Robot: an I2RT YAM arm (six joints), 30 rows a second.
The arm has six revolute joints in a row. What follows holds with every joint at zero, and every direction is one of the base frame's.
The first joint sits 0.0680 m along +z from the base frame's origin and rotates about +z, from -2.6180 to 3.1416 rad.
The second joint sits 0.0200 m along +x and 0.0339 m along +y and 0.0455 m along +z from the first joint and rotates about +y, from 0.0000 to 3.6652 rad.
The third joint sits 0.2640 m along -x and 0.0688 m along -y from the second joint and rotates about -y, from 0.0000 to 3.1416 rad.
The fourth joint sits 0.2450 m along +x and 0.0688 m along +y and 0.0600 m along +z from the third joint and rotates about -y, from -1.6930 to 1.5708 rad.
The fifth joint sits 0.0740 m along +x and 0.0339 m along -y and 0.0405 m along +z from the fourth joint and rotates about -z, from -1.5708 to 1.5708 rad.
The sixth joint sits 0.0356 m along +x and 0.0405 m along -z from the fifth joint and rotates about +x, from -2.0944 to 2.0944 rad.
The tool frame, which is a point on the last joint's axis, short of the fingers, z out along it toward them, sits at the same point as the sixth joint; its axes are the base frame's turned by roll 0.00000, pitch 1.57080 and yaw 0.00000 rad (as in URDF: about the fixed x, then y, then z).
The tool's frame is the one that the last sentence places.
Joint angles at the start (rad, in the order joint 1, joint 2, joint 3, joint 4, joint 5, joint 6): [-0.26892, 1.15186, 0.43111, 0.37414, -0.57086, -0.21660]
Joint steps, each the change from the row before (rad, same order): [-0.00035, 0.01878, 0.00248, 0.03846, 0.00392, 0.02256]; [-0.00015, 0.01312, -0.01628, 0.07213, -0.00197, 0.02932]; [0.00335, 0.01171, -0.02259, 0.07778, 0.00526, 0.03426]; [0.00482, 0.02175, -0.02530, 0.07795, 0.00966, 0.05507]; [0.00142, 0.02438, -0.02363, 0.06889, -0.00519, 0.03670]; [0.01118, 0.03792, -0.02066, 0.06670, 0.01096, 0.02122]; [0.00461, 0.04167, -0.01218, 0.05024, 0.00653, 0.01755]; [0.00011, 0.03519, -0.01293, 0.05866, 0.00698, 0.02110]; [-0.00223, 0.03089, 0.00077, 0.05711, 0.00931, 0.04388]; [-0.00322, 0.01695, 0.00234, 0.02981, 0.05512, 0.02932]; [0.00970, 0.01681, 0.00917, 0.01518, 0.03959, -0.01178]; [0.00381, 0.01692, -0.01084, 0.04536, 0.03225, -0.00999]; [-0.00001, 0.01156, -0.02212, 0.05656, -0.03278, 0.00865]
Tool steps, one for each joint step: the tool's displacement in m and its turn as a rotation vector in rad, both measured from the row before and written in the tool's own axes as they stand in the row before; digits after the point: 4 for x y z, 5 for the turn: [-0.0012, -0.0021, 0.0025, 0.00798, -0.01747, 0.01072]; [0.0007, -0.0005, 0.0009, 0.00463, -0.03579, 0.00637]; [0.0018, 0.0008, 0.0005, 0.00733, -0.03554, 0.01020]; [0.0046, 0.0009, 0.0011, 0.00757, -0.02499, 0.03778]; [0.0055, 0.0006, 0.0006, -0.00557, -0.01793, 0.02543]; [0.0074, 0.0013, 0.0027, 0.00013, -0.00584, 0.01523]; [0.0071, -0.0005, 0.0028, 0.00196, 0.00353, 0.01871]; [0.0051, -0.0010, 0.0013, 0.00678, -0.00911, 0.01568]; [0.0002, -0.0023, 0.0023, 0.01049, -0.02394, 0.03053]; [-0.0005, -0.0036, 0.0012, 0.05704, -0.01817, 0.02244]; [-0.0007, -0.0005, 0.0036, 0.02930, -0.00888, -0.01615]; [0.0020, -0.0002, -0.0002, 0.02714, -0.01810, -0.01747]; [0.0029, 0.0022, -0.0030, -0.03428, -0.01836, -0.00057]
